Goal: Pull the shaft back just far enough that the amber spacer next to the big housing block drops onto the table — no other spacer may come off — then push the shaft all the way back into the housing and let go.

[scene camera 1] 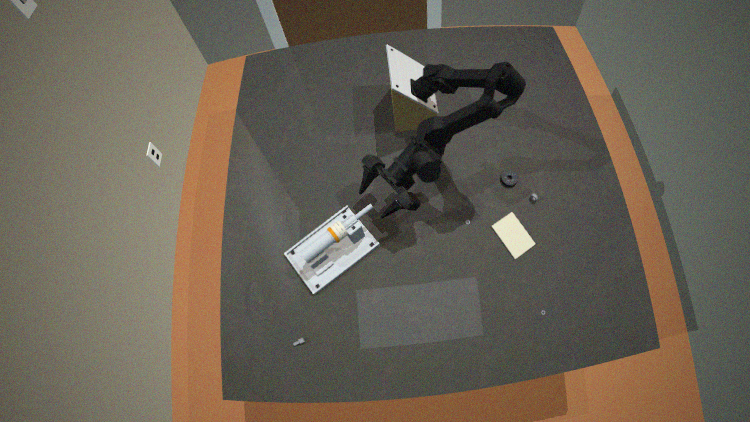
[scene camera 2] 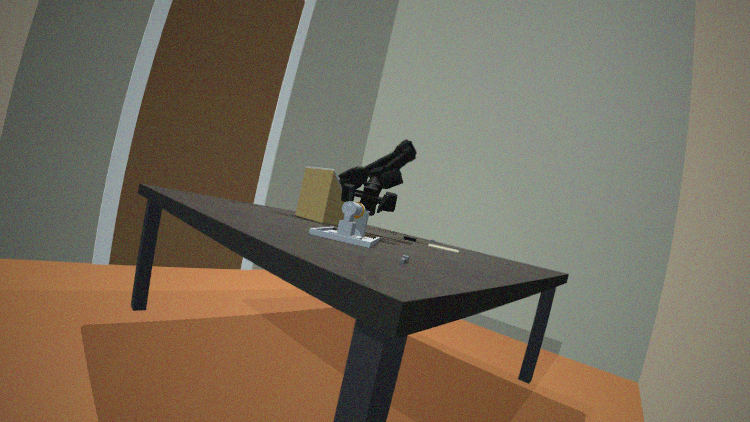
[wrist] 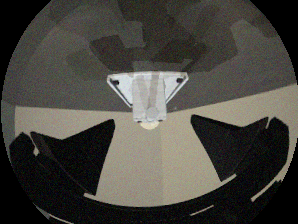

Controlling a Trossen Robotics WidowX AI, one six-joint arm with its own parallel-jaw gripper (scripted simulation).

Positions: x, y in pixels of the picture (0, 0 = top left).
Labels:
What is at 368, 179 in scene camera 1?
My gripper.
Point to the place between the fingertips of my gripper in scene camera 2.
363, 208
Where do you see a cream card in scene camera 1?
At 516, 239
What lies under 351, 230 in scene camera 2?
A white baseplate.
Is my gripper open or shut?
Open.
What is my gripper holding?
Nothing.

